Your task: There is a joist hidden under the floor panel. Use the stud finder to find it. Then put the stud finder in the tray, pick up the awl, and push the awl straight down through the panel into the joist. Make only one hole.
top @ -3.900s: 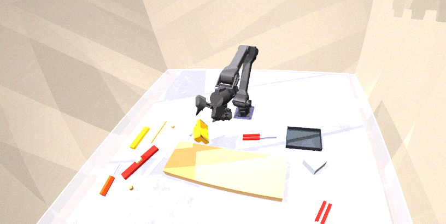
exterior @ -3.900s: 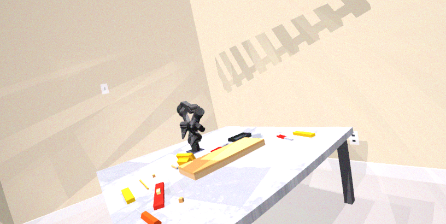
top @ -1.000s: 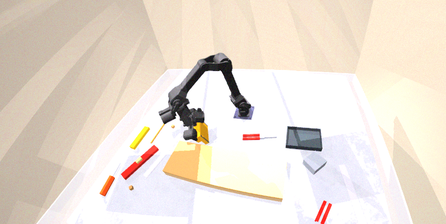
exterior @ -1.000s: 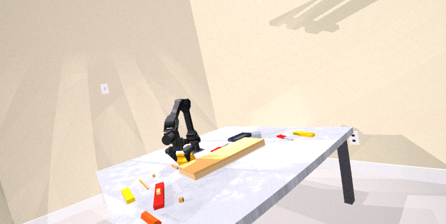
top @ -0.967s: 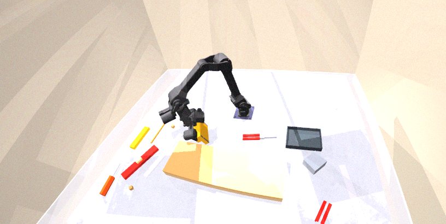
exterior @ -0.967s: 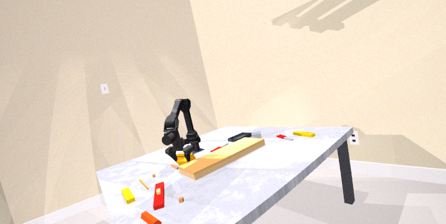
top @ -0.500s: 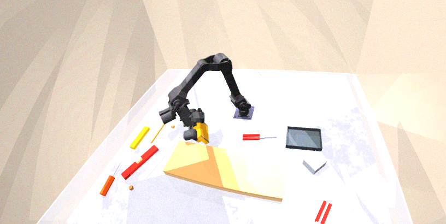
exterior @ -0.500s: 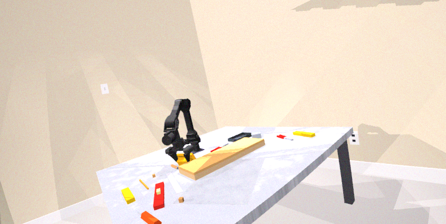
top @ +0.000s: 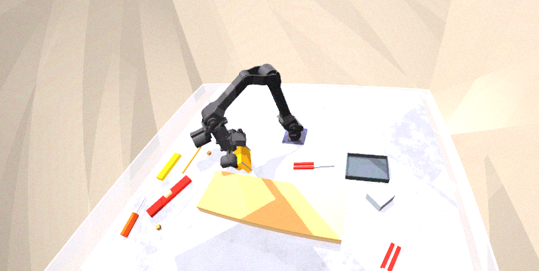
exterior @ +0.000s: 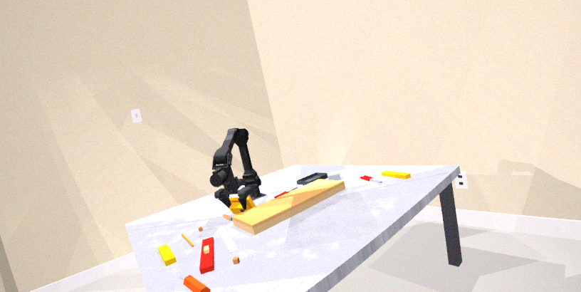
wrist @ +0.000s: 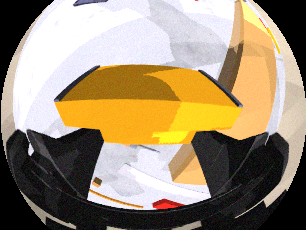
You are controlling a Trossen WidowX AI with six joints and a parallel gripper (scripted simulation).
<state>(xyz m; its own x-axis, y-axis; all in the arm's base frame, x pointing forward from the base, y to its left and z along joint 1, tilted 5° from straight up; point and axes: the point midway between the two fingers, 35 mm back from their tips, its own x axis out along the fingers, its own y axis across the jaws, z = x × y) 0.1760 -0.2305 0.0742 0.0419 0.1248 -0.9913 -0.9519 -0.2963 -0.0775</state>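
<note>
My gripper tip is 4 cm to the left of the awl, 3 cm above it and 2 cm past it. Round my gripper tip: square light: 3 cm ahead, 1 cm below; then stud finder: 1 cm to the left, 1 cm ahead; then thin orange stick: 25 cm to the right, 3 cm below, 1 cm behind.
</note>
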